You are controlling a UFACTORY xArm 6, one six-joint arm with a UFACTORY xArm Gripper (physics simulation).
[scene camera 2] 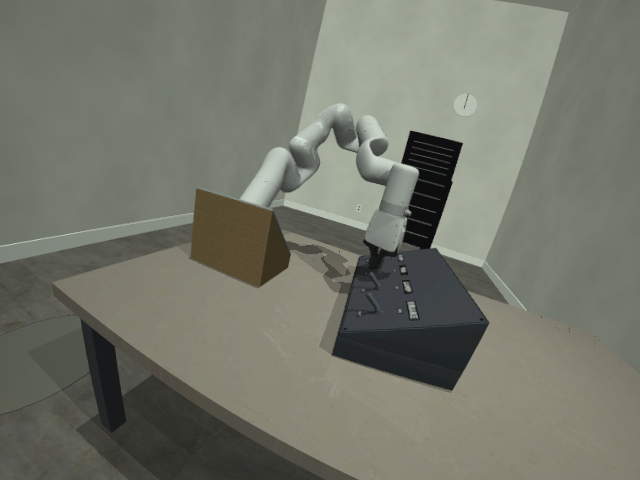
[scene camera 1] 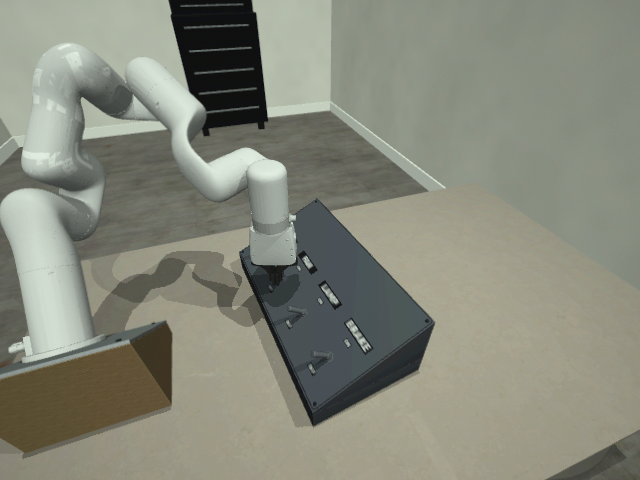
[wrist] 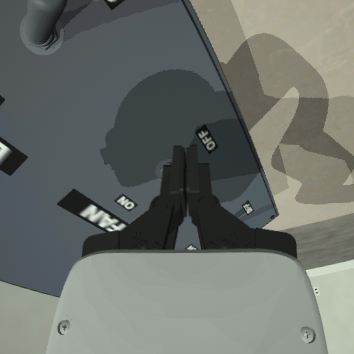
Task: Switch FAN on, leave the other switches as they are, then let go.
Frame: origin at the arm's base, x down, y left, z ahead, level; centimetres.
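Seen in the pictures: gripper, fingertip midpoint: (scene camera 2: 372, 268) (scene camera 1: 276, 281) (wrist: 186, 159); arm's base at its link origin: (scene camera 2: 241, 222) (scene camera 1: 67, 350).
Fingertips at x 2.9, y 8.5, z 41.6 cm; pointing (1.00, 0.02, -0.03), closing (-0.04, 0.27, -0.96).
Observation:
Offsets run from my fingertips to a thing's top centre. "*": to the spot under its first point. Level surfaces: height alone.
The dark sloped switch box (scene camera 1: 379, 279) (scene camera 2: 444, 294) (wrist: 45, 150) stands on the table. The FAN label @(dx -2.3, dy +2.5, dz +8.6 cm) (scene camera 1: 307, 262) (scene camera 2: 403, 269) (wrist: 95, 212) shows, with its ON plate @(* dx -0.8, dy +2.0, dz +6.2 cm) (wrist: 125, 202) and OFF plate @(* dx +2.6, dy +0.7, dz -1.6 cm) (wrist: 206, 138). My gripper (scene camera 1: 275, 283) (scene camera 2: 374, 266) (wrist: 186, 159) is shut and empty, low over the panel at the FAN switch. Part of that switch's base ring @(* dx +0.7, dy +0.7, dz +2.3 cm) (wrist: 161, 167) shows; its lever is hidden behind the fingers, so I cannot tell its position. The LAMP lever @(dx -2.9, dy -10.7, dz +2.4 cm) (scene camera 1: 296, 311) (scene camera 2: 374, 280) and BRAKE lever @(dx -2.9, dy -22.6, dz +4.4 cm) (scene camera 1: 321, 356) (scene camera 2: 373, 302) lean toward their OFF side.
A fourth label @(dx -2.3, dy +14.3, dz +6.6 cm) (scene camera 2: 400, 257) lies beyond FAN; its switch is hidden by the gripper. The LAMP lever also rises at the upper left of the wrist view. The brown wedge-shaped arm base (scene camera 1: 77, 397) (scene camera 2: 232, 237) stands on the table @(dx +10.0 cm) (scene camera 1: 217, 428) (scene camera 2: 258, 335). A black cabinet (scene camera 1: 222, 67) stands behind.

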